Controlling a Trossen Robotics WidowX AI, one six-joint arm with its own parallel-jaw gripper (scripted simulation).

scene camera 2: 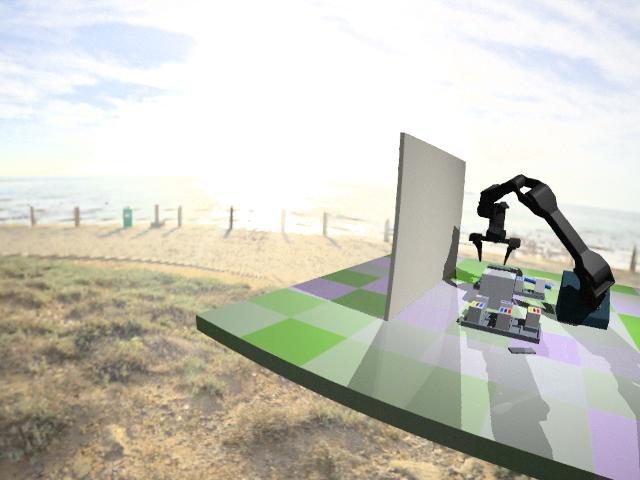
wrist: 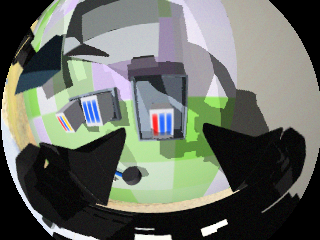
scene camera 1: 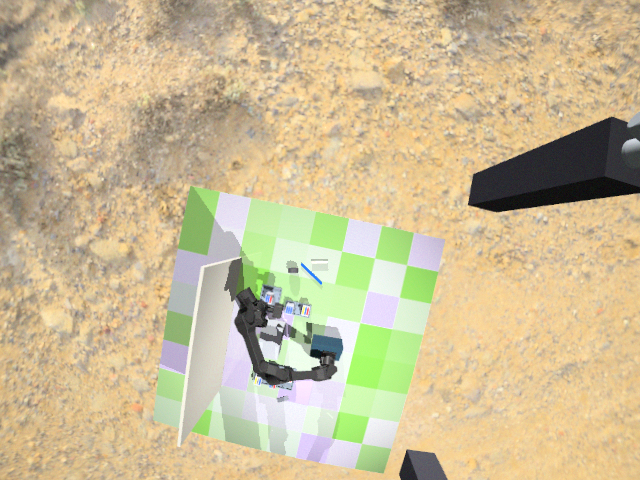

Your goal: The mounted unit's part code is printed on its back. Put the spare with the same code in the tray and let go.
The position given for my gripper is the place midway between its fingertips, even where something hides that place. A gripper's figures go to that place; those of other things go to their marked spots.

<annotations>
My gripper [wrist: 165, 129] is 10 cm from the lens. A spare [wrist: 161, 114]: 13 cm from the lens. A tray [wrist: 149, 89] is 17 cm from the lens. A tall wall panel [wrist: 269, 95]: 20 cm from the lens. The marked spots on the tall wall panel and the spare are 18 cm apart.
</annotations>
